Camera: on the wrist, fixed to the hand. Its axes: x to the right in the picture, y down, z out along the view.
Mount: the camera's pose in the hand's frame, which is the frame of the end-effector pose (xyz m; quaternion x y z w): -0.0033 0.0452 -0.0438 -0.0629 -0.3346 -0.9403 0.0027
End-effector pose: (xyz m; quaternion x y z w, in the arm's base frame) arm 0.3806 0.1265 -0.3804 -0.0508 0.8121 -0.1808 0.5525
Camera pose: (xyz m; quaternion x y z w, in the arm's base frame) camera 0.3471 0.1798 -0.3791 -0.8590 -0.2191 -0.4519 0.1000
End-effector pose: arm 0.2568 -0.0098 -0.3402 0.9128 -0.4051 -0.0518 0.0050
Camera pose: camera 0.2255 -0.0392 -0.2940 -0.3657 -0.8588 0.3357 0.1268
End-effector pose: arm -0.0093 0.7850 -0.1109 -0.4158 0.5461 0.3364 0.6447
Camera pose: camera -0.0686 0.7648 -0.1178 -0.4426 -0.6264 -0.4318 0.4746
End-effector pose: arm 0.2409 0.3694 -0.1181 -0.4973 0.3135 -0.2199 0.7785
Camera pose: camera 0.2090 0.3622 -0.1720 0.4187 0.7134 0.5465 0.1310
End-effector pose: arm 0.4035 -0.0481 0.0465 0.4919 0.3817 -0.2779 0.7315
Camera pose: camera 0.4245 0.0092 0.0623 0.4966 -0.2363 0.8291 0.1007
